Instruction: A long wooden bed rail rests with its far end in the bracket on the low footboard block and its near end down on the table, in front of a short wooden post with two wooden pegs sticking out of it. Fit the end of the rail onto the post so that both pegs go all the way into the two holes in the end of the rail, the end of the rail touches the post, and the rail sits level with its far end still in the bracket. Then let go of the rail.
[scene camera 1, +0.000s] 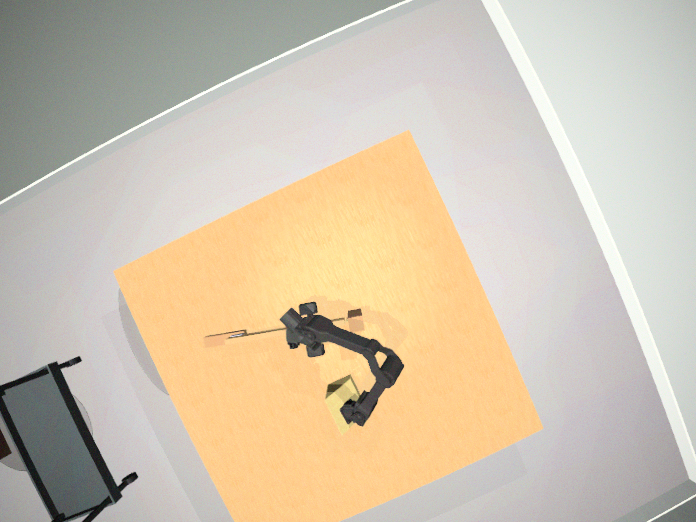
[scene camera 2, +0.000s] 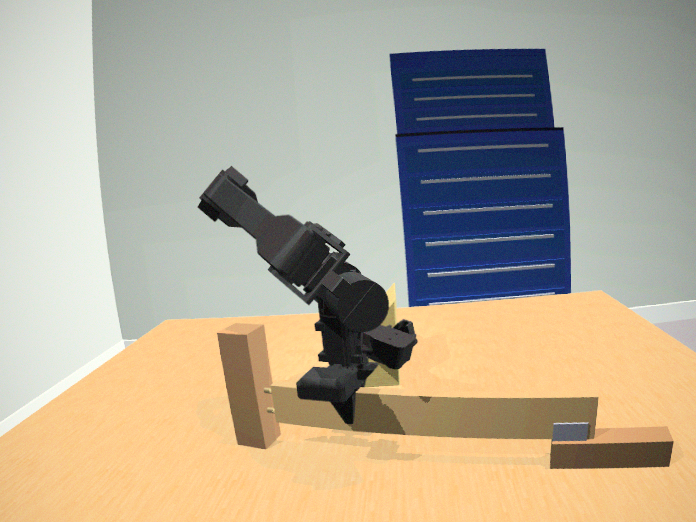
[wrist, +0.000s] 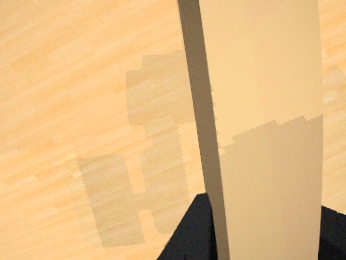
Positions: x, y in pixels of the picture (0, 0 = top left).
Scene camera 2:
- my gripper: 352, 419
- pale wooden rail: 509, 415
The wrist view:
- my gripper: 231, 199
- pale wooden rail: 256, 80
